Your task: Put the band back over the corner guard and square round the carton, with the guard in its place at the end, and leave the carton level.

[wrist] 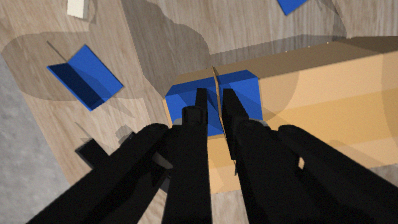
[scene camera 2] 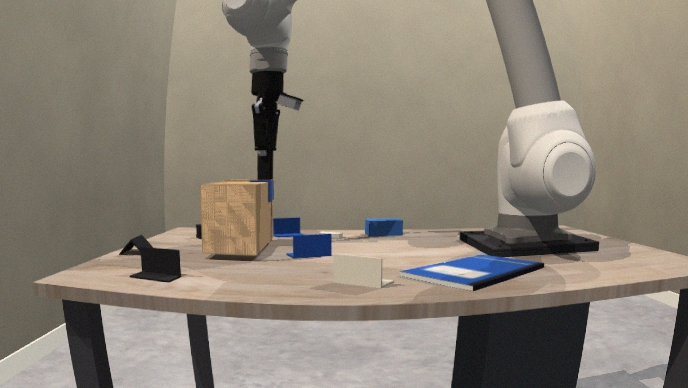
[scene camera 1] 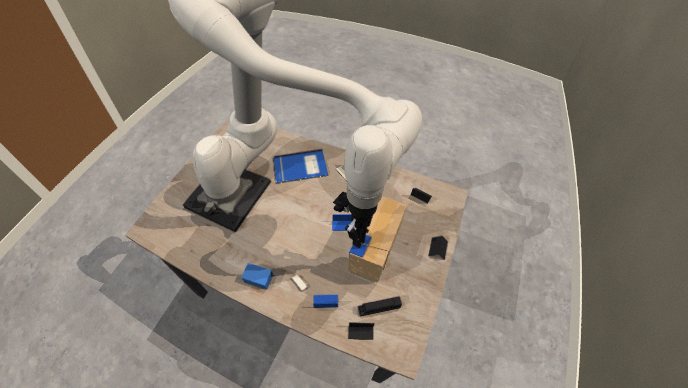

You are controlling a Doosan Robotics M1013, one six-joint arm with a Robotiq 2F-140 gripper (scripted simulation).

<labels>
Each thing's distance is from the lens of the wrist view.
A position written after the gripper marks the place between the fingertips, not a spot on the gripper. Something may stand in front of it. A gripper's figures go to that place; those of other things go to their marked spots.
gripper (wrist: 214,103): 18 cm
blue corner guard (wrist: 179,96): 18 cm
tan carton (wrist: 334,90): 21 cm
The marked spots on the blue corner guard and the tan carton are 13 cm apart.
</labels>
